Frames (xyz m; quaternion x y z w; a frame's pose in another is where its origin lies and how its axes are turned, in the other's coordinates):
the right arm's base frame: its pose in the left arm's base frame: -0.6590 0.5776 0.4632 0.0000 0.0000 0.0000 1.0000
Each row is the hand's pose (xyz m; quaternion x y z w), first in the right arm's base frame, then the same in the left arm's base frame.
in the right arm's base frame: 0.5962 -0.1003 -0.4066 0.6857 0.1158 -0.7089 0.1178
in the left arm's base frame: -0.0628 0.4773 0.0566 0.6857 0.1158 -0.7089 0.1178
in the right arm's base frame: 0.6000 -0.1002 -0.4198 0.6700 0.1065 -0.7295 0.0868
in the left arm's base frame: -0.0590 0.4774 0.0434 0.6700 0.1065 -0.7295 0.0868
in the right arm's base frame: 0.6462 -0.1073 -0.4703 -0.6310 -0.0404 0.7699 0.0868
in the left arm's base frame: -0.0128 0.4703 -0.0071 -0.6310 -0.0404 0.7699 0.0868
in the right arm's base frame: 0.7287 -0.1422 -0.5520 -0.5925 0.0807 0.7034 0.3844
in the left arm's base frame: 0.0697 0.4354 -0.0888 -0.5925 0.0807 0.7034 0.3844
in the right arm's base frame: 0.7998 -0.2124 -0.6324 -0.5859 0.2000 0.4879 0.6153
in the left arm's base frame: 0.1408 0.3652 -0.1692 -0.5859 0.2000 0.4879 0.6153
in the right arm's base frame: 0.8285 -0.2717 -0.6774 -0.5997 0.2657 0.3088 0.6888
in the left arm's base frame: 0.1695 0.3059 -0.2142 -0.5997 0.2657 0.3088 0.6888
